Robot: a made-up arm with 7 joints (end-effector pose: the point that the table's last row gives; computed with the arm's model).
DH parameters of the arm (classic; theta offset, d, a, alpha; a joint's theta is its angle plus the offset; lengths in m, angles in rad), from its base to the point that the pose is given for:
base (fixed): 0 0.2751 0.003 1.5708
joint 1: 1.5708 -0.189 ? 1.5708
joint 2: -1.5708 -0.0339 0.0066 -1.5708
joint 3: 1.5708 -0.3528 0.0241 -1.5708
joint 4: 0 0.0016 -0.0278 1.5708
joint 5: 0 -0.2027 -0.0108 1.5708
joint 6: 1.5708 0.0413 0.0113 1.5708
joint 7: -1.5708 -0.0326 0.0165 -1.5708
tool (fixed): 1.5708 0.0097 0 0
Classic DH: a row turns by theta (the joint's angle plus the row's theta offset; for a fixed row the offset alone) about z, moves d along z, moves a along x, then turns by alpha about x.
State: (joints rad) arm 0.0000 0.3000 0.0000 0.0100 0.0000 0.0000 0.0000
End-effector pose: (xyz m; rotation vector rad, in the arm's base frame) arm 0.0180 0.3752 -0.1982 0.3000 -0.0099 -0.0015
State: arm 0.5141 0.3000 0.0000 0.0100 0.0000 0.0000 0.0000
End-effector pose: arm 0.2488 0.3752 -0.1297 0.2938 -0.5201 0.0757
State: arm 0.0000 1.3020 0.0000 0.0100 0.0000 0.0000 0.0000
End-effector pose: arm 0.0180 0.7115 0.1899 1.3020 -0.0086 -0.0065
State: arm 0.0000 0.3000 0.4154 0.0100 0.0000 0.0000 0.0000
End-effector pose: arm 0.0045 0.3922 -0.1930 0.2977 -0.0721 0.4108
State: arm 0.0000 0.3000 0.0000 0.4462 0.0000 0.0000 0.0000
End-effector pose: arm 0.0876 0.3611 -0.1526 0.2950 -0.4428 -0.0669
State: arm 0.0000 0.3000 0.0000 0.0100 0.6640 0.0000 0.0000
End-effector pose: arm -0.0065 0.3958 -0.1921 0.2855 -0.1091 0.6574
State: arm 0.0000 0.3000 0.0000 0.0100 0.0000 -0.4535 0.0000
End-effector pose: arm 0.0054 0.3717 -0.1867 0.2946 -0.4600 -0.0695
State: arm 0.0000 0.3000 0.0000 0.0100 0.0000 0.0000 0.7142
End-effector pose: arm 0.0179 0.3826 -0.1871 -0.4142 -0.0088 -0.0049
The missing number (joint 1, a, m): 0.0278
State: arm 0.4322 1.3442 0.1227 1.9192 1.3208 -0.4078 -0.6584
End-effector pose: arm 0.0836 0.4726 0.3427 -0.0087 -2.5358 0.5095
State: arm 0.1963 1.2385 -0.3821 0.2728 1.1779 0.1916 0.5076
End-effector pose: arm 0.0474 0.6973 0.1790 0.3787 -0.7916 0.5263
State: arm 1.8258 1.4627 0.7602 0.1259 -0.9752 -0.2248 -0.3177
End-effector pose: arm -0.0121 0.7132 0.3011 1.6382 -1.3425 1.3582
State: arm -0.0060 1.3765 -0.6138 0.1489 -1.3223 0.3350 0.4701
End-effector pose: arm 0.0033 0.6932 0.1316 0.9787 1.6386 -1.1603
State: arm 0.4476 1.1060 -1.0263 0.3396 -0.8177 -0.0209 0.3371
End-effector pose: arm 0.1324 0.5879 0.0310 0.8013 0.5807 -1.4710
